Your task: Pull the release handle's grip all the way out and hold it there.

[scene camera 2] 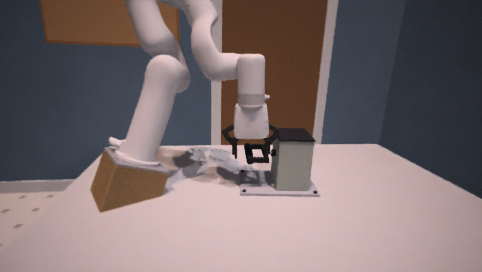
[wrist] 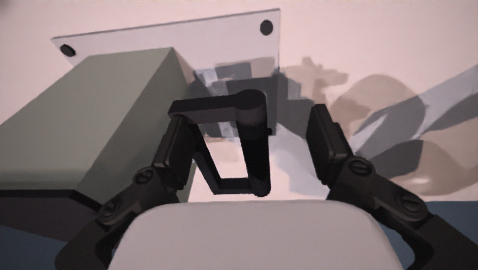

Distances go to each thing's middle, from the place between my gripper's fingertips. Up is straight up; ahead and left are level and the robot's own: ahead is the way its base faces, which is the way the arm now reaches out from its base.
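My gripper and the light base plate (scene camera 2: pixel 252 183) are both in my sight. Measured from the plate, my gripper is 90 mm short of it and 50 mm to the right of it, and it is also 100 mm above it.
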